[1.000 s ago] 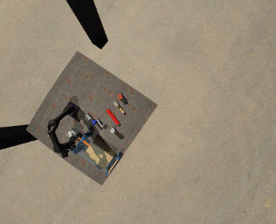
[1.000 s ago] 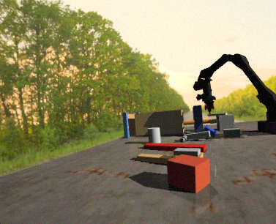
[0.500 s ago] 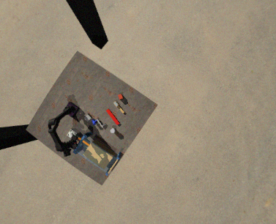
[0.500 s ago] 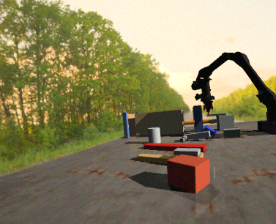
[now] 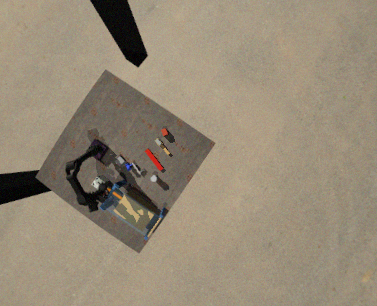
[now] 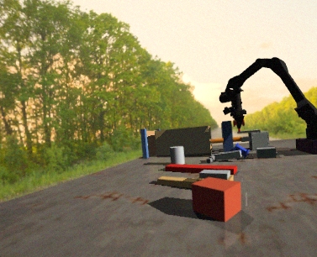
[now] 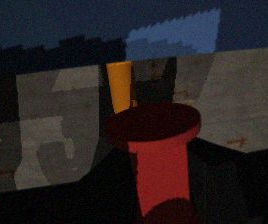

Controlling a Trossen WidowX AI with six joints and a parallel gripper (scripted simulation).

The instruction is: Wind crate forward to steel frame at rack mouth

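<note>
My gripper tip is 4 cm past the winch handle with red grip and 1 cm above it. The rest, counted from my gripper tip: dark block 8 cm behind, 27 cm to the left, 10 cm below; then red knob 2 cm above; then winch 12 cm behind, 9 cm below.
</note>
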